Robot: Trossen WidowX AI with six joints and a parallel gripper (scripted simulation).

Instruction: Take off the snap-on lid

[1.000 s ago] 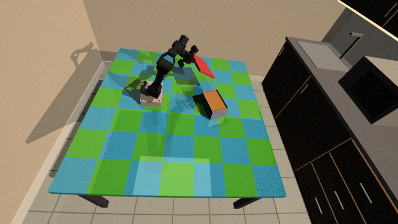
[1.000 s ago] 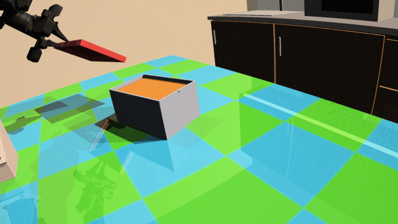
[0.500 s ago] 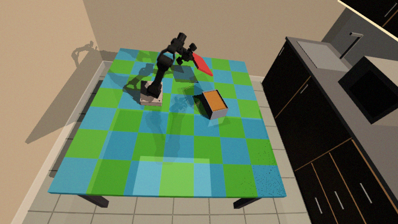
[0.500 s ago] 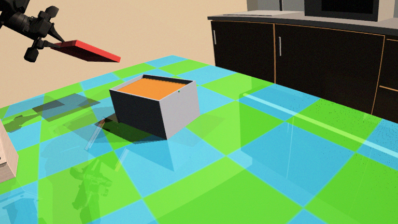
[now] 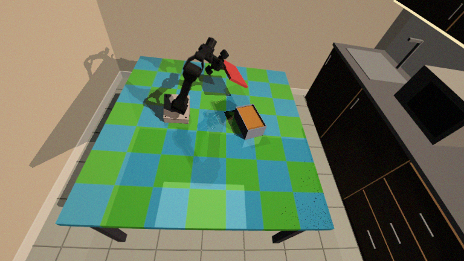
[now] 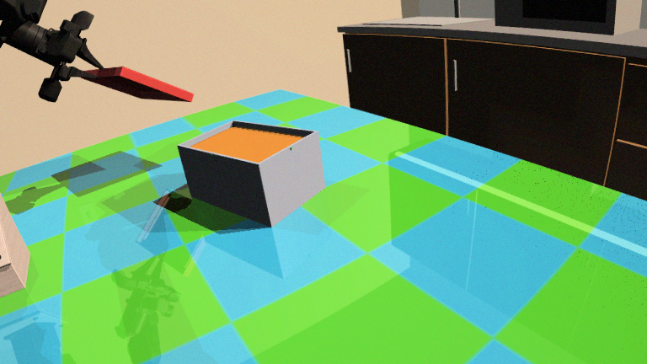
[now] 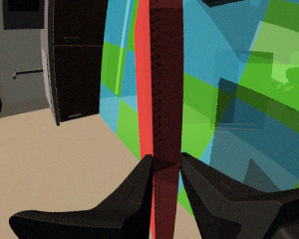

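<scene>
Now: gripper tip 60 mm short of the red lid, 30 mm to the right of it and 40 mm above it. From my gripper tip the other things lie so: grey storage box 220 mm ahead, 280 mm to the right, 180 mm below.
</scene>
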